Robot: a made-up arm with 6 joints.
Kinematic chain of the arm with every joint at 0, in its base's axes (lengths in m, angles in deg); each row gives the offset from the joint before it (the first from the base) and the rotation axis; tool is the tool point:
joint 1: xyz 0 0 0.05 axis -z
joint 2: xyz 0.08 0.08 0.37 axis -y
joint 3: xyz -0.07 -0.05 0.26 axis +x
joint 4: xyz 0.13 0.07 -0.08 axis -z
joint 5: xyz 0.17 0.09 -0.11 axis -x
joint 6: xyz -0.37 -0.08 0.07 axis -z
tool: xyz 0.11 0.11 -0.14
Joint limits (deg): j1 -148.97..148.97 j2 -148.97..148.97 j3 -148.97..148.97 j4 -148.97..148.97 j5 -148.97..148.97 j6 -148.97..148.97
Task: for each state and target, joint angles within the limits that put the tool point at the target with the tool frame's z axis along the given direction. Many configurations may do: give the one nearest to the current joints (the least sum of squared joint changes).
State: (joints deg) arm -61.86 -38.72 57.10 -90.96 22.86 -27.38
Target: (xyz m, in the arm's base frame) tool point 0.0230 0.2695 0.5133 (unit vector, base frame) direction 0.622 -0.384 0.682
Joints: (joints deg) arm -23.56 -64.71 50.45 -73.17 27.28 -7.82
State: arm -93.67 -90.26 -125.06 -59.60 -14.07 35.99
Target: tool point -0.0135 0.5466 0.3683 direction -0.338 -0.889 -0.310
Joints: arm -108.91 -100.64 -136.60 -91.68 -26.09 26.92
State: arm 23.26 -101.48 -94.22 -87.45 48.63 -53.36
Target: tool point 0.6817 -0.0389 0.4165 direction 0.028 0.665 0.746
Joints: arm 0.24 -65.31 -134.18 -136.51 75.88 -84.28
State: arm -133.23 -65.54 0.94 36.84 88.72 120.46
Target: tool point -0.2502 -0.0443 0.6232 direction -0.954 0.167 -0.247
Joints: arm -141.75 -48.60 -8.47 62.84 57.39 118.58
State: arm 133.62 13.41 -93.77 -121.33 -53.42 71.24
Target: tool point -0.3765 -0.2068 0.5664 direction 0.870 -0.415 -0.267
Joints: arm 111.86 -21.10 -95.03 -132.81 -12.05 90.67
